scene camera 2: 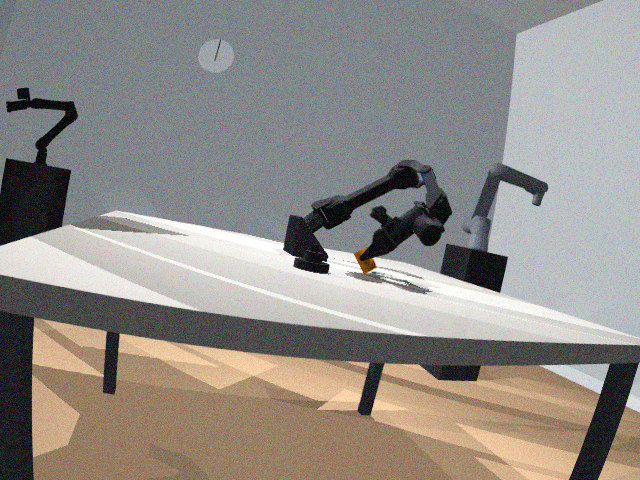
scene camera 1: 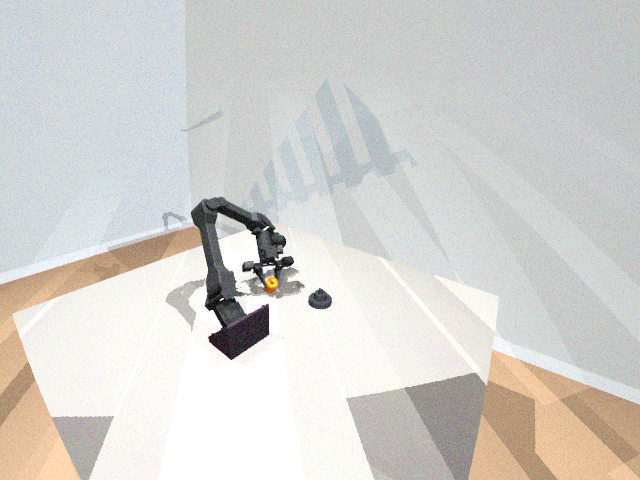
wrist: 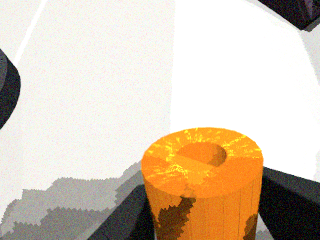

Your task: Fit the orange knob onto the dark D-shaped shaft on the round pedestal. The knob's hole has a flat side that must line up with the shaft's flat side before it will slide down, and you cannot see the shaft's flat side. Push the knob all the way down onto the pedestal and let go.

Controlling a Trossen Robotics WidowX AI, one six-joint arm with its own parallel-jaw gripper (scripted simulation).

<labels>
The gripper shows in scene camera 2 (360,259), in scene camera 1 and in the wrist view. One and the same spot on the gripper: (wrist: 282,202) is (scene camera 1: 265,280).
</labels>
